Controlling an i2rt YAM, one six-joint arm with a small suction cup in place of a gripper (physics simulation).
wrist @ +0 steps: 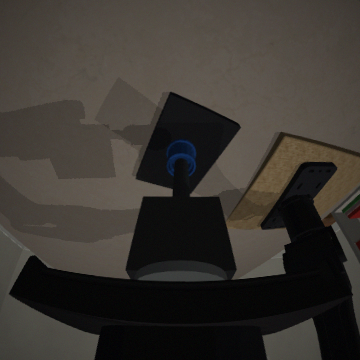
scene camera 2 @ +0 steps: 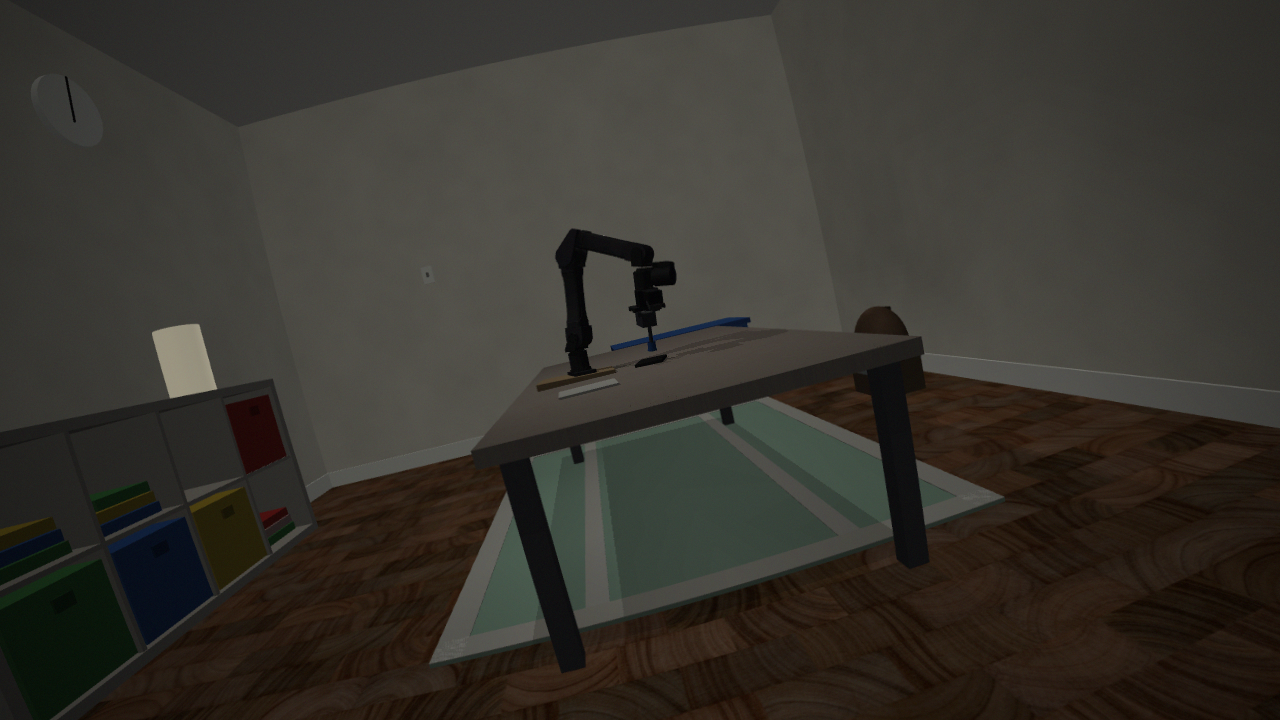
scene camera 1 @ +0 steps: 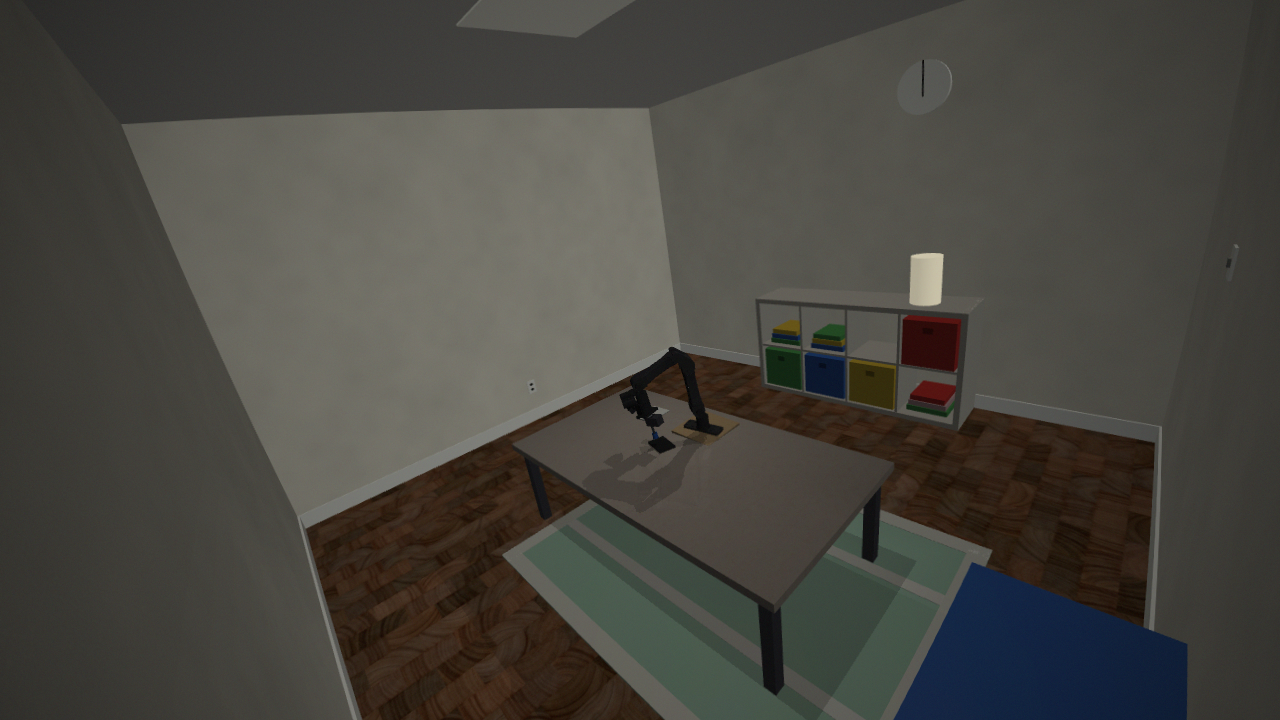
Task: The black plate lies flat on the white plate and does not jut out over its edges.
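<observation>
The black plate is a small dark square lying flat on the grey table. My suction cup is blue and hangs straight over the middle of the black plate, very close to it. I cannot tell if it touches. It holds nothing. The white plate lies flat on the table near the arm's base, apart from the black plate. It is out of the wrist view.
The arm stands on a cork board at the table's edge. A shelf unit with coloured boxes and a white lamp stands by the wall. A blue block lies on the floor.
</observation>
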